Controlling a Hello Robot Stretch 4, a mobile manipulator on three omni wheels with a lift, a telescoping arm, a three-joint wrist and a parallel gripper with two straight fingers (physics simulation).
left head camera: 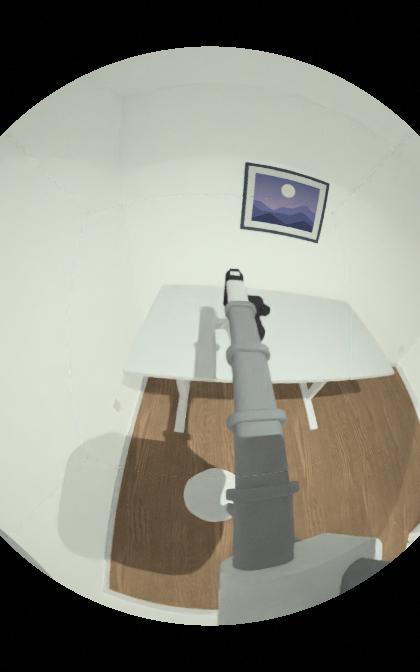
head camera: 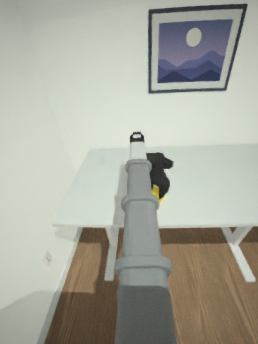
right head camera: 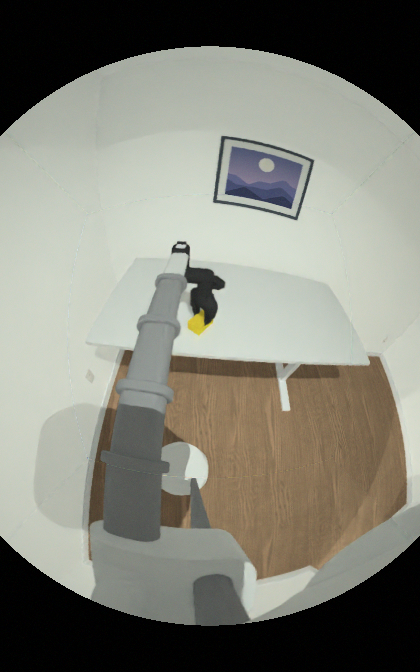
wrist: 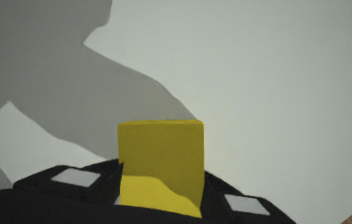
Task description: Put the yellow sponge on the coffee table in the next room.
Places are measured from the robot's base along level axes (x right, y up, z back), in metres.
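Pixels of known places: gripper, fingertip midpoint: [head camera: 155, 195] [wrist: 163, 178].
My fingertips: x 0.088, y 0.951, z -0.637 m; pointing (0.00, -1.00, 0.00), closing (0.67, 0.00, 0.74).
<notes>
Behind a point stands the place of what it marks.
The yellow sponge [head camera: 155, 192] {x 0.087, y 0.968, z -0.645 m} [right head camera: 198, 325] [wrist: 161, 150] {x 0.104, y 0.968, z -0.658 m} is at the white table's top, left of its middle and towards the front edge. My gripper [right head camera: 202, 318] [wrist: 163, 178] {x 0.088, y 0.951, z -0.637 m} points down over it, with one black finger against each side. It is shut on the sponge. In the wrist view the sponge stands between the fingers, and its lower part is hidden by the gripper body. In the left head view the arm hides the sponge. Whether the sponge touches the table top is hard to tell. The coffee table does not show.
The white table [head camera: 215, 195] {x 0.414, y 0.923, z -0.650 m} [left head camera: 310, 345] [right head camera: 280, 325] stands against the back wall, below a framed mountain picture [head camera: 193, 50] {x 0.378, y 1.575, z -1.261 m} [left head camera: 285, 202] [right head camera: 264, 177]. A wall runs close along the left. My telescoping arm [head camera: 141, 235] {x 0.001, y 1.289, z -0.228 m} [left head camera: 253, 372] [right head camera: 150, 350] reaches over the table's front edge.
</notes>
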